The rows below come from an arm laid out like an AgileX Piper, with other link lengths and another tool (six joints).
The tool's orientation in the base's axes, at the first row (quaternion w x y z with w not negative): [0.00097 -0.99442 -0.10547 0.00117]
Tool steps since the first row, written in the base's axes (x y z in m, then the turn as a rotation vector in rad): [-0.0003 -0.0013 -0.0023 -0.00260 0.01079 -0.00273]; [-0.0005 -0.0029 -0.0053 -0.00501 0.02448 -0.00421]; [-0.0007 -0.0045 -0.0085 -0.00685 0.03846 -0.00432]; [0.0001 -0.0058 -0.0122 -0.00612 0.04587 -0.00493]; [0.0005 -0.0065 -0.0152 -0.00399 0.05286 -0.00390]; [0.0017 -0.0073 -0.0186 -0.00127 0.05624 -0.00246]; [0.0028 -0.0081 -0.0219 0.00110 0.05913 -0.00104]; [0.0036 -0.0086 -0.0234 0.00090 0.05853 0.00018]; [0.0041 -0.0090 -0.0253 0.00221 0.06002 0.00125]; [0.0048 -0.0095 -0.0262 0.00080 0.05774 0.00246]
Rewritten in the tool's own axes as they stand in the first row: [-0.0006 0.0012 0.0023 -0.00027 -0.01109 0.00275]; [-0.0011 0.0027 0.0053 0.00025 -0.02498 0.00426]; [-0.0016 0.0043 0.0085 0.00138 -0.03903 0.00440]; [-0.0011 0.0057 0.0122 0.00365 -0.04612 0.00502]; [-0.0008 0.0065 0.0152 0.00720 -0.05251 0.00400]; [0.0002 0.0075 0.0186 0.01056 -0.05525 0.00256]; [0.0011 0.0086 0.0219 0.01348 -0.05758 0.00114]; [0.0018 0.0092 0.0234 0.01316 -0.05704 -0.00008]; [0.0022 0.0097 0.0253 0.01475 -0.05822 -0.00115]; [0.0028 0.0104 0.0262 0.01289 -0.05629 -0.00236]
